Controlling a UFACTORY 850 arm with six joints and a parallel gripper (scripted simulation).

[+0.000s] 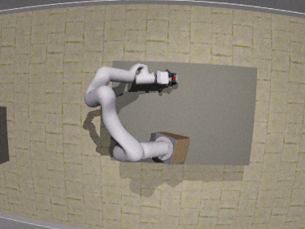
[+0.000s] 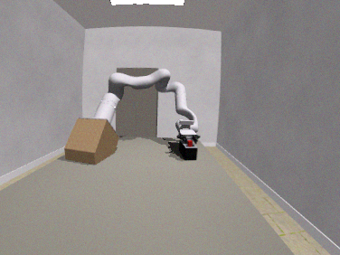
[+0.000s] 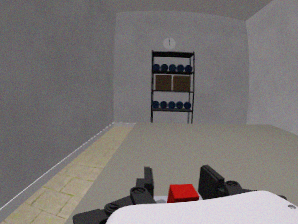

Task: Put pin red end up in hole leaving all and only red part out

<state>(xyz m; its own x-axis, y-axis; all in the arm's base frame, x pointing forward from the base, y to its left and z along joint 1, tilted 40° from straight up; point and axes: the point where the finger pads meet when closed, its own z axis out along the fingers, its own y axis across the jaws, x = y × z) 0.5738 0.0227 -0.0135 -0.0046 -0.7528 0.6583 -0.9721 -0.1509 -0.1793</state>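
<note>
The block is 20 mm behind my hand, 60 mm to the left of it and 70 mm below it. The rest, counted from my hand: pin: 30 mm below.
</note>
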